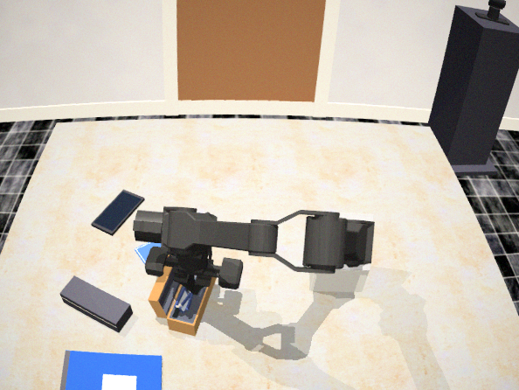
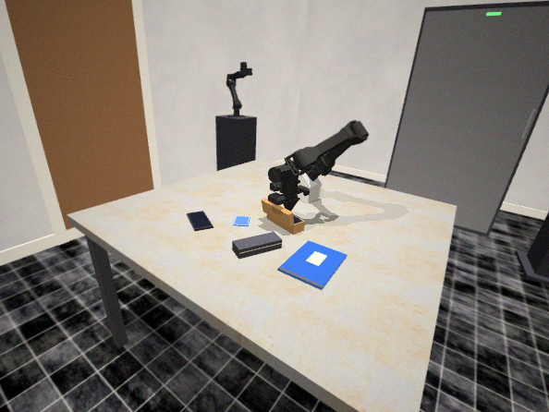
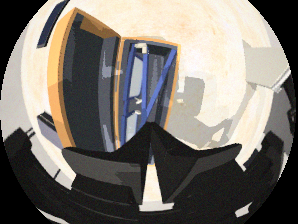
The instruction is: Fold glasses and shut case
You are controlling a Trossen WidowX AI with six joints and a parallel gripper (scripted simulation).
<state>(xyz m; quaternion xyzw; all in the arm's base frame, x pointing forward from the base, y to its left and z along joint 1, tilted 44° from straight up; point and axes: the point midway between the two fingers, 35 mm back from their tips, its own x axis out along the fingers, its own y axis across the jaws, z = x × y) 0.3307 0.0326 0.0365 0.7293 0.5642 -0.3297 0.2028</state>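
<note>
Right now the orange glasses case is 30 mm ahead of my hand, 20 mm to the right of it and 40 mm below it. From my hand the other things lie so: grey box 230 mm ahead, 60 mm below; small blue card 90 mm ahead, 160 mm to the right, 80 mm below.
</note>
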